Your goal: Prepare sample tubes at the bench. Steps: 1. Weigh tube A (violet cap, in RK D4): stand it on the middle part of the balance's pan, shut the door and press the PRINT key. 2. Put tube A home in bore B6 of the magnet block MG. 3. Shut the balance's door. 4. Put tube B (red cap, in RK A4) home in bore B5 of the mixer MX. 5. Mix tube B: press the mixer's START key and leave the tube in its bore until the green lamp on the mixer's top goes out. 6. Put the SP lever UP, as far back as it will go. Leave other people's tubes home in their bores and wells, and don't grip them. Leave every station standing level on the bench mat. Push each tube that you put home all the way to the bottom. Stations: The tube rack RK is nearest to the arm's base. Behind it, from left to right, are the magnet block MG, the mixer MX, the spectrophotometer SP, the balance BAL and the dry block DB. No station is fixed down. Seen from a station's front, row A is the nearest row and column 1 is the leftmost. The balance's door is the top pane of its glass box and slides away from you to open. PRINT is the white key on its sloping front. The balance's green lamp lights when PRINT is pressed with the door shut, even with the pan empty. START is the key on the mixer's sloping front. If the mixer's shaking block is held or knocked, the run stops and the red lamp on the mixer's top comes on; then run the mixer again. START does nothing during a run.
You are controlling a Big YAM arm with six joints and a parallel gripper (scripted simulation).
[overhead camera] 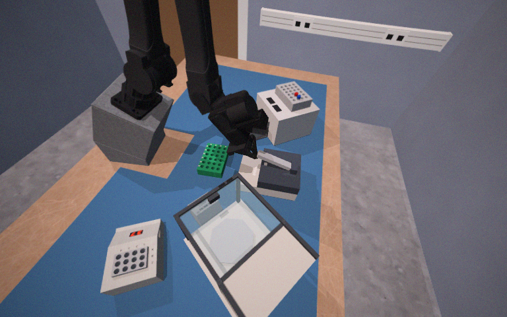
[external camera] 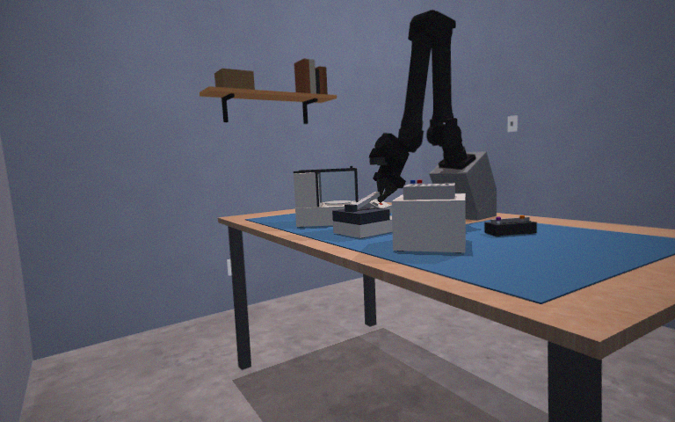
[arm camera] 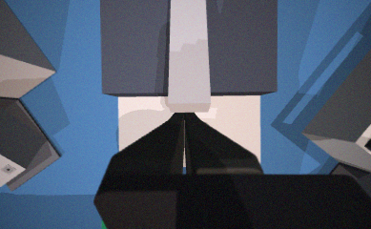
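The SP lever lies 6 cm ahead of my hand and 1 cm to the left of it. Round my hand: green rack RK: 15 cm behind, 9 cm below, 1 cm to the left; then white print key: 18 cm to the right, 10 cm behind, 4 cm below; then green start key: 18 cm to the left, 8 cm behind, 4 cm below.
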